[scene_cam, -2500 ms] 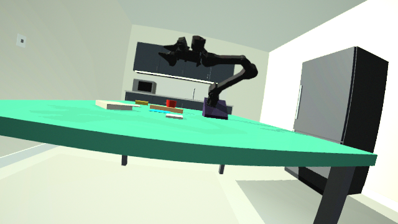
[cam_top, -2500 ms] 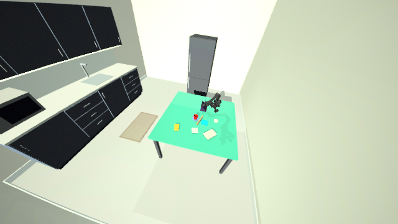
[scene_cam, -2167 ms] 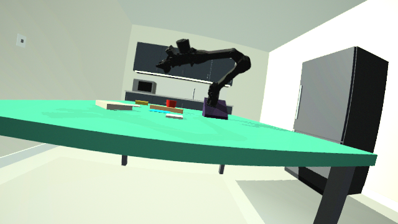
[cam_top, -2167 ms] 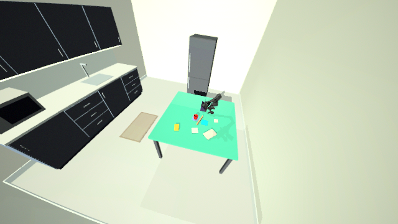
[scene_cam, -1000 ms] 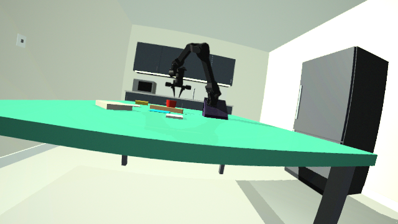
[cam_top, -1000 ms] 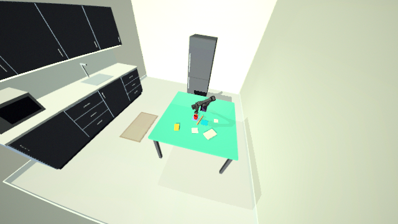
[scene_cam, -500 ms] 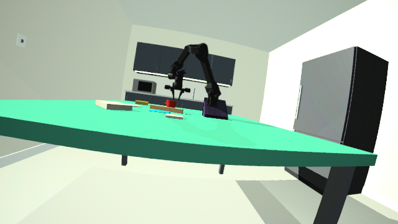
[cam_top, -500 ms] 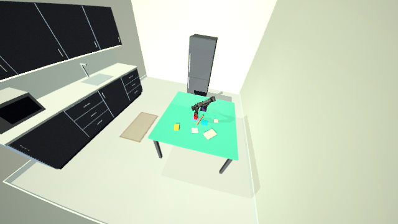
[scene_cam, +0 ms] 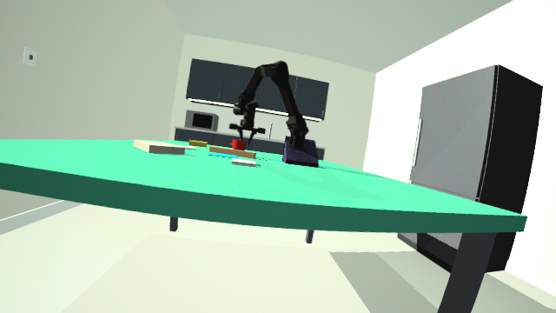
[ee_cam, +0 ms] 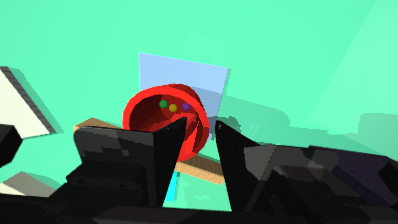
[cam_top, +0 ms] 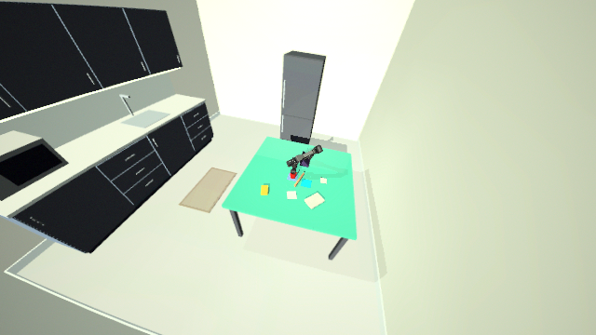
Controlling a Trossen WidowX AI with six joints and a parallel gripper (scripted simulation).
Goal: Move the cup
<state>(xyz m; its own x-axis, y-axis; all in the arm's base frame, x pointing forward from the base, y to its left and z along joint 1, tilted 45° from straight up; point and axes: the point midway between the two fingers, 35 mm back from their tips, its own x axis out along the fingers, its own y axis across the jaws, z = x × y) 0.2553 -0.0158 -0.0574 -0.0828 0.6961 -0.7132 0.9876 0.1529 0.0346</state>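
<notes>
Right now my gripper tip is 30 mm short of the red cup and 20 mm above it. Round my gripper tip: cyan pad: 60 mm ahead, 180 mm to the left, 60 mm below; pale blue pad: 30 mm ahead, 60 mm below; wooden stick: 50 mm ahead, 90 mm to the left, 50 mm below.
</notes>
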